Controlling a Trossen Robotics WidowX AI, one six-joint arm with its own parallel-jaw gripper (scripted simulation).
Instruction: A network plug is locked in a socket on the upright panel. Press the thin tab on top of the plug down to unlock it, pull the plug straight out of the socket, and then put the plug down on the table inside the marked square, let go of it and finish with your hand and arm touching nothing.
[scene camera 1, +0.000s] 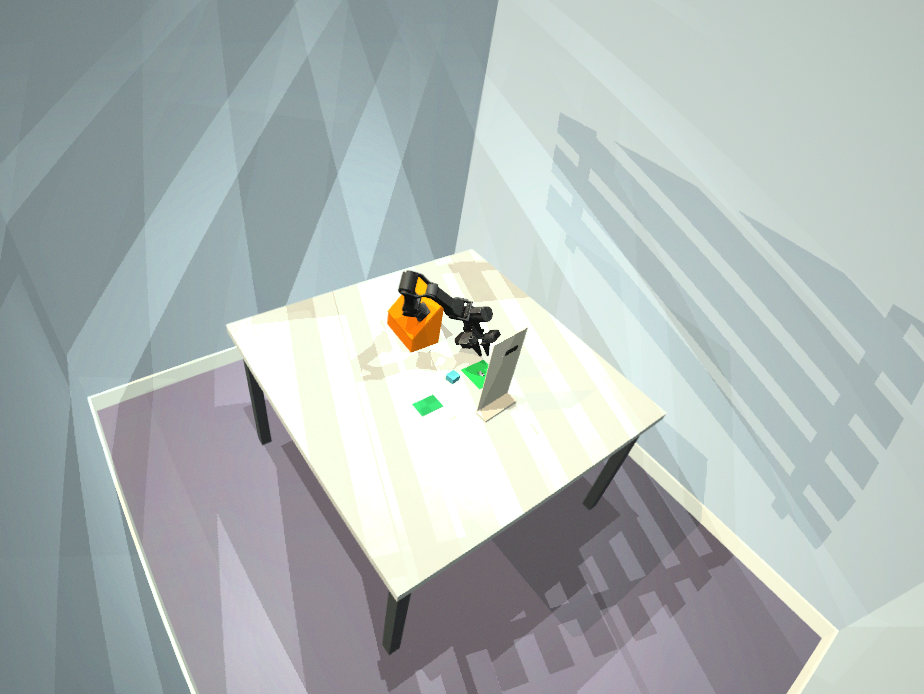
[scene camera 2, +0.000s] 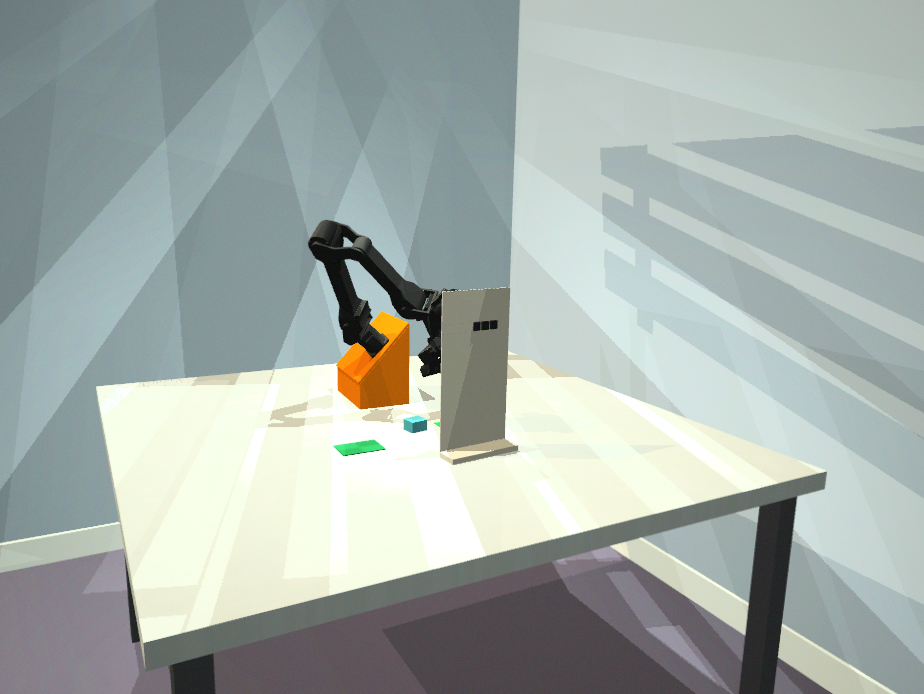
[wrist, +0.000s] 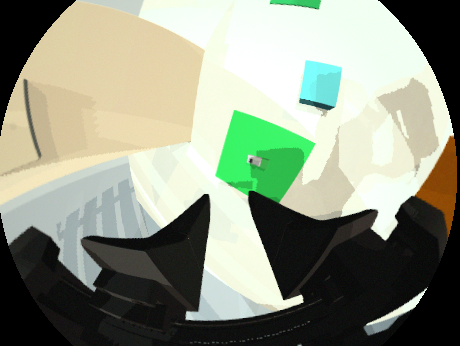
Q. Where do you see the gripper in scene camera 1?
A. At 484, 355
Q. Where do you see the gripper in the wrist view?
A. At 229, 197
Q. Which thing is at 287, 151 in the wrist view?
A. A green marked square.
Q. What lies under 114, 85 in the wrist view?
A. An upright panel.
